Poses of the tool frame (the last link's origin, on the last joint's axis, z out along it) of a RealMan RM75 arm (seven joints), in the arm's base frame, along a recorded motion.
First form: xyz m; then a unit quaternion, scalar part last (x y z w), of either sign.
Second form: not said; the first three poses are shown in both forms.
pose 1, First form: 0.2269, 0.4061, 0.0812, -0.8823, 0.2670, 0.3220, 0.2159
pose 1, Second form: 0.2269, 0.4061, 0.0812, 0.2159, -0.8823, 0.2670, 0.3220
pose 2, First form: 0.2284, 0.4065, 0.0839, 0.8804, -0.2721, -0.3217, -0.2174
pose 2, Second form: 0.2284, 0.4065, 0.0839, 0.2174, -0.8804, 0.2721, 0.3217
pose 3, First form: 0.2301, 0.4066, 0.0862, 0.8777, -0.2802, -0.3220, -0.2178
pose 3, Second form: 0.2301, 0.4066, 0.0862, 0.2178, -0.8777, 0.2802, 0.3220
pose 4, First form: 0.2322, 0.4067, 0.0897, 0.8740, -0.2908, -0.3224, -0.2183
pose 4, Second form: 0.2322, 0.4067, 0.0897, 0.2183, -0.8740, 0.2908, 0.3224
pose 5, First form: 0.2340, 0.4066, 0.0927, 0.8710, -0.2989, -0.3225, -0.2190
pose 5, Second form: 0.2340, 0.4066, 0.0927, 0.2190, -0.8710, 0.2989, 0.3225
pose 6, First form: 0.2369, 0.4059, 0.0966, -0.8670, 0.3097, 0.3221, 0.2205
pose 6, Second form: 0.2369, 0.4059, 0.0966, 0.2205, -0.8670, 0.3097, 0.3221
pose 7, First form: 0.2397, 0.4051, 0.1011, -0.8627, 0.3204, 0.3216, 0.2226
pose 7, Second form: 0.2397, 0.4051, 0.1011, 0.2226, -0.8627, 0.3204, 0.3216
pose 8, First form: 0.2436, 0.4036, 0.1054, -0.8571, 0.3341, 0.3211, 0.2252
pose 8, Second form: 0.2436, 0.4036, 0.1054, 0.2252, -0.8571, 0.3341, 0.3211
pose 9, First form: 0.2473, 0.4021, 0.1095, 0.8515, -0.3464, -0.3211, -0.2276
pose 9, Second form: 0.2473, 0.4021, 0.1095, 0.2276, -0.8515, 0.3464, 0.3211
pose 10, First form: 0.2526, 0.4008, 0.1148, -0.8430, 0.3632, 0.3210, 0.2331
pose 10, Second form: 0.2526, 0.4008, 0.1148, 0.2331, -0.8430, 0.3632, 0.3210
